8 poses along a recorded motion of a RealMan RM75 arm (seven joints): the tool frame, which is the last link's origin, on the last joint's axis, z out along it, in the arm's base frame.
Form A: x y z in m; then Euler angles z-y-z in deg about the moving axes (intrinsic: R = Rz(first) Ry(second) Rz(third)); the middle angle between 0 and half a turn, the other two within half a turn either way.
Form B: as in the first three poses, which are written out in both.
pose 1, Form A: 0.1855, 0.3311, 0.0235, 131.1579, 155.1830, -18.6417
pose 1, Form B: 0.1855, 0.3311, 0.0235, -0.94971, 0.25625, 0.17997, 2.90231
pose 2, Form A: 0.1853, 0.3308, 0.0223, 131.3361, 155.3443, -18.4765
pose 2, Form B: 0.1853, 0.3308, 0.0223, -0.94988, 0.25619, 0.17915, 2.90492
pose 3, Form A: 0.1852, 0.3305, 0.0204, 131.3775, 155.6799, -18.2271
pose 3, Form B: 0.1852, 0.3305, 0.0204, -0.94979, 0.25801, 0.17700, 2.90901
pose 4, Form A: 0.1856, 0.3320, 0.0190, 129.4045, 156.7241, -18.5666
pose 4, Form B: 0.1856, 0.3320, 0.0190, -0.94766, 0.27200, 0.16719, 2.91210
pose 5, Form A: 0.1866, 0.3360, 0.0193, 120.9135, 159.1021, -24.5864
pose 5, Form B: 0.1866, 0.3360, 0.0193, -0.94613, 0.29378, 0.13612, 2.89906
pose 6, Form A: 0.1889, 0.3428, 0.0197, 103.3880, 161.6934, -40.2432
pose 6, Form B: 0.1889, 0.3428, 0.0197, -0.94669, 0.31097, 0.08406, 2.86970
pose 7, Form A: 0.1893, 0.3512, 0.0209, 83.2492, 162.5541, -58.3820
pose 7, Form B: 0.1893, 0.3512, 0.0209, -0.94395, 0.32843, 0.03302, 2.84430
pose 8, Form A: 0.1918, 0.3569, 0.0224, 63.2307, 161.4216, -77.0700
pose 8, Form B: 0.1918, 0.3569, 0.0224, -0.94040, 0.33949, -0.01970, 2.81972
